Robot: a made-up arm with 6 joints. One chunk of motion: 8 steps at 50 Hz.
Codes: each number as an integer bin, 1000 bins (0 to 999) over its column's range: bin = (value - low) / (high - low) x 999, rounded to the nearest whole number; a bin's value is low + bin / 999 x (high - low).
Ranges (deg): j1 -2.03..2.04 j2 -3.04..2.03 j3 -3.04..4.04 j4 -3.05..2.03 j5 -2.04..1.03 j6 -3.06..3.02
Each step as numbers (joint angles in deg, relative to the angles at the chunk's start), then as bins.
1 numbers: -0.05 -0.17 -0.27 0.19 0.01 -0.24
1 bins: 486 566 391 637 667 463
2 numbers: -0.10 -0.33 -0.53 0.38 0.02 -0.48
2 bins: 474 534 354 675 670 424
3 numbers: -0.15 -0.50 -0.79 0.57 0.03 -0.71
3 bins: 461 500 317 712 674 386
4 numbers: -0.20 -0.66 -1.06 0.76 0.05 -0.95
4 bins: 449 469 279 749 680 347
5 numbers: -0.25 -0.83 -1.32 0.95 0.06 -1.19
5 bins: 437 435 243 787 683 307
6 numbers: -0.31 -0.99 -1.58 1.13 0.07 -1.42
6 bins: 422 404 206 822 687 269
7 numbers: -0.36 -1.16 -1.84 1.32 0.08 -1.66
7 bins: 410 370 169 859 690 230
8 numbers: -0.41 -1.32 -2.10 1.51 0.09 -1.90
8 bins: 398 339 133 897 693 191
